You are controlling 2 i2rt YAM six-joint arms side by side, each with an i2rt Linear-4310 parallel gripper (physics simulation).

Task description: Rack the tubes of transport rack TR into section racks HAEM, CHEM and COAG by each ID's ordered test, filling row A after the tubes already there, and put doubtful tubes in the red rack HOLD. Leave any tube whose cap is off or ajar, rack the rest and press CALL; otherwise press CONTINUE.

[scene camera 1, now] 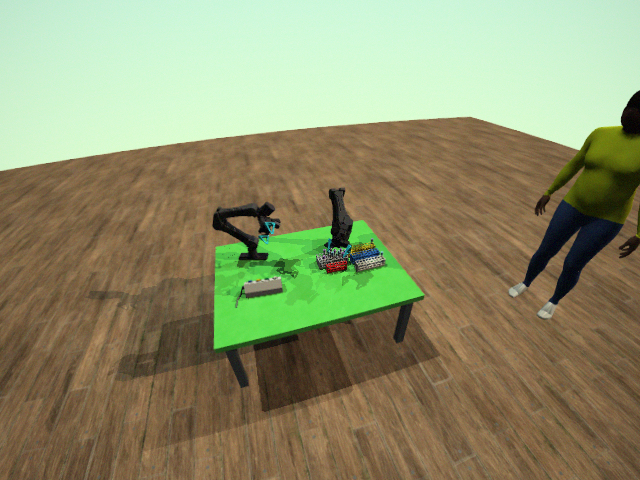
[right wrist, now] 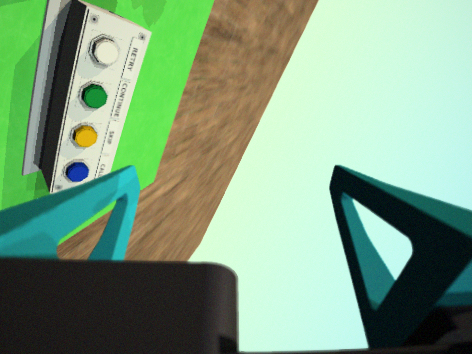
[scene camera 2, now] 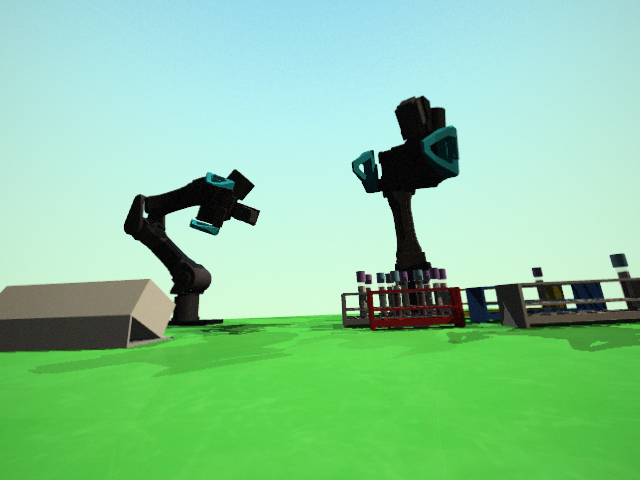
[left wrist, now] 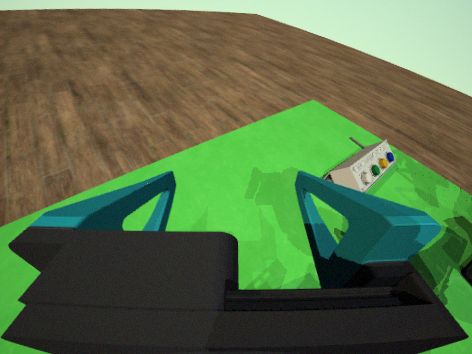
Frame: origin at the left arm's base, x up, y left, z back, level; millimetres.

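Where they show: left gripper, between the fingertips: (scene camera 1: 335,254) (scene camera 2: 384,157) (left wrist: 235,177); right gripper, between the fingertips: (scene camera 1: 269,239) (right wrist: 234,176) (scene camera 2: 202,204); right arm's base, origin of its link: (scene camera 1: 253,256) (scene camera 2: 185,324).
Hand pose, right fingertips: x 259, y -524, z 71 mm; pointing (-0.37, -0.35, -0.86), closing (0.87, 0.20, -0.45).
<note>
Things, the pixels of their top centre, and the offset from my right fingertips.
- red rack, centre of its top: (scene camera 2: 411,289) (scene camera 1: 336,263) dx -202, dy +286, dz -288 mm
- yellow rack, centre of its top: (scene camera 1: 360,246) dx -202, dy +540, dz -286 mm
- blue rack, centre of its top: (scene camera 2: 529,284) (scene camera 1: 365,252) dx -202, dy +500, dz -352 mm
- pale grey rack, centre of its top: (scene camera 2: 573,280) (scene camera 1: 370,260) dx -202, dy +462, dz -424 mm
- button box, centre of its top: (right wrist: 116,122) (scene camera 2: 88,283) (left wrist: 376,155) (scene camera 1: 262,279) dx -175, dy -150, dz -88 mm
- white RETRY button, centre of its top: (right wrist: 113,55) (left wrist: 369,175) dx -184, dy -75, dz -110 mm
- green CONTINUE button, centre of its top: (right wrist: 101,100) dx -184, dy -117, dz -83 mm
- yellow SKIP button, centre of its top: (right wrist: 92,140) dx -184, dy -158, dz -55 mm
- blue CALL button, centre of its top: (right wrist: 83,175) dx -184, dy -200, dz -28 mm
The red rack (scene camera 1: 336,266) (scene camera 2: 413,324) stands in front of a grey rack (scene camera 1: 322,263) (scene camera 2: 356,325) full of upright tubes with purple and blue caps. To its right stand a yellow rack (scene camera 1: 362,247), a blue rack (scene camera 1: 365,255) (scene camera 2: 476,304) and a pale grey rack (scene camera 1: 370,264) (scene camera 2: 511,307). Labels, IDs and exact cap seating are too small to read. My left gripper (scene camera 1: 338,249) (scene camera 2: 404,162) (left wrist: 235,177) is open and empty, above the tubes' level. My right gripper (scene camera 1: 266,233) (scene camera 2: 210,204) (right wrist: 234,176) is open and empty, raised at the left.
A button box (scene camera 1: 263,287) (scene camera 2: 67,304) (left wrist: 345,172) stands at the table's left in scene camera 1. It has a white RETRY button (right wrist: 105,51), green CONTINUE button (right wrist: 94,96), yellow SKIP button (right wrist: 85,135) and blue CALL button (right wrist: 77,171). A person (scene camera 1: 594,175) stands beyond the table.
</note>
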